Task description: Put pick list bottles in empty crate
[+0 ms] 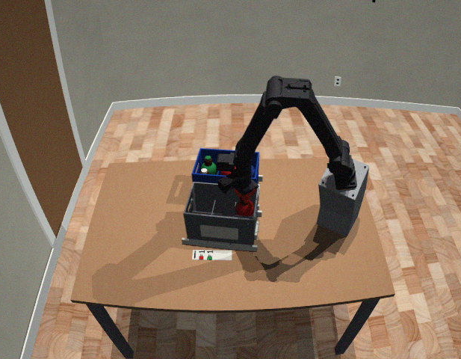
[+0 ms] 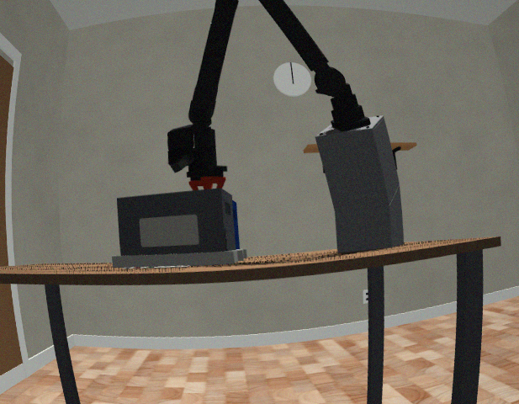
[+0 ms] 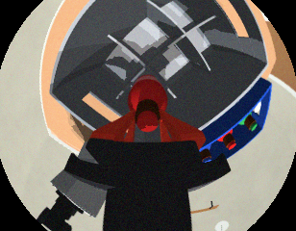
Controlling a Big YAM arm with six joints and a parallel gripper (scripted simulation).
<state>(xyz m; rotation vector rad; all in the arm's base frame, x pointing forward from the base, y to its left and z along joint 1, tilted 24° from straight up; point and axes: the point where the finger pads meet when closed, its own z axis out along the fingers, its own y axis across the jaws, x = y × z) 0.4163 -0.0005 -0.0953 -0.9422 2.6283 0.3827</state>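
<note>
Now: the red-labelled bottle 60 mm below my hand and 10 mm behind it. Also, from my hand: pick list 180 mm to the left, 150 mm below, 120 mm ahead; then blue-labelled bottle 240 mm to the right, 60 mm below; then grey crate 80 mm ahead, 70 mm below, 40 mm to the left.
</note>
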